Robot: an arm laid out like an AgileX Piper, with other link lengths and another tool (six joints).
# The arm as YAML. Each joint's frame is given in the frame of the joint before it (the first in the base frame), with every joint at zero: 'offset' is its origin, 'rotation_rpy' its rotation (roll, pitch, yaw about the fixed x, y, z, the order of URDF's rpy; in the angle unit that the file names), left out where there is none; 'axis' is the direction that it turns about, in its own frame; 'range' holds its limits. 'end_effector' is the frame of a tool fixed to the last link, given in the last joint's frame.
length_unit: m
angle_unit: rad
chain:
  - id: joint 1
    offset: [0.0, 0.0, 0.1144]
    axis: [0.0, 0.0, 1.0]
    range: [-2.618, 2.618]
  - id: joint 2
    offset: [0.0, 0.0, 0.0]
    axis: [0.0, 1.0, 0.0]
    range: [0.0, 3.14]
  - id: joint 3
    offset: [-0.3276, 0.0, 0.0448]
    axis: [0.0, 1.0, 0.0]
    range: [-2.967, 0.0]
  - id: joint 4
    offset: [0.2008, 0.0, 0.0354]
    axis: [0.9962, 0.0, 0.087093]
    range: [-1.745, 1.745]
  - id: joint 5
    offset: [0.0, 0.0, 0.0]
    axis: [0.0, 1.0, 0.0]
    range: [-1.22, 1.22]
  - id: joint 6
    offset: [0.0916, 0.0, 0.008]
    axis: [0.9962, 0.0, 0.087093]
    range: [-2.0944, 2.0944]
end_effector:
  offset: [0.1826, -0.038, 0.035]
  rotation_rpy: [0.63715, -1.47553, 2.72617]
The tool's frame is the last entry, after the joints.
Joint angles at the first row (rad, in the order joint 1, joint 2, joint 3, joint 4, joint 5, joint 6):
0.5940, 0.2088, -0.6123, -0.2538, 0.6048, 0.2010
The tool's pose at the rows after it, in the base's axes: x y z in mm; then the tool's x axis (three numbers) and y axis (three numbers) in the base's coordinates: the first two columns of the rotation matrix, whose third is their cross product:
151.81, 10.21, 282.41, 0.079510, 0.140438, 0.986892, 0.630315, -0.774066, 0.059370
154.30, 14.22, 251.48, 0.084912, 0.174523, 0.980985, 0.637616, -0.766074, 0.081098
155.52, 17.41, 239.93, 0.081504, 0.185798, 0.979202, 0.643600, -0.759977, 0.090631
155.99, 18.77, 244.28, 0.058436, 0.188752, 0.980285, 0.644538, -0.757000, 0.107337
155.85, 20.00, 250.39, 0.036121, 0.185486, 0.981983, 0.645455, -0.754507, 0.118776
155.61, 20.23, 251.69, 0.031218, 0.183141, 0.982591, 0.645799, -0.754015, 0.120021
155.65, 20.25, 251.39, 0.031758, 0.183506, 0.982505, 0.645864, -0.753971, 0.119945
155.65, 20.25, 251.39, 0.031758, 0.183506, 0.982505, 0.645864, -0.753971, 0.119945
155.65, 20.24, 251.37, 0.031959, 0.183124, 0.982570, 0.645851, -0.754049, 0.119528
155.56, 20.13, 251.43, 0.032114, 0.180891, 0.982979, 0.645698, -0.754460, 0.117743
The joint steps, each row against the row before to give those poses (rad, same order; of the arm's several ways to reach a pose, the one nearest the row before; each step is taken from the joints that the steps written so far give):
0.0000, -0.0698, 0.1667, -0.0248, -0.0587, 0.0044
0.0000, -0.0350, 0.1159, -0.0198, -0.0587, 0.0001
0.0000, -0.0104, 0.0514, -0.0088, -0.0381, 0.0017
-0.0001, 0.0000, 0.0074, -0.0132, -0.0260, -0.0001
0.0000, 0.0000, 0.0000, -0.0078, -0.0212, 0.0000
0.0000, -0.0014, 0.0000, -0.0003, -0.0042, 0.0000
0.0001, 0.0000, 0.0007, -0.0001, 0.0001, 0.0001
0.0000, 0.0000, 0.0000, 0.0000, 0.0000, 0.0000
0.0000, 0.0000, 0.0000, 0.0000, 0.0000, 0.0004
-0.0001, -0.0009, 0.0000, 0.0000, -0.0001, 0.0019

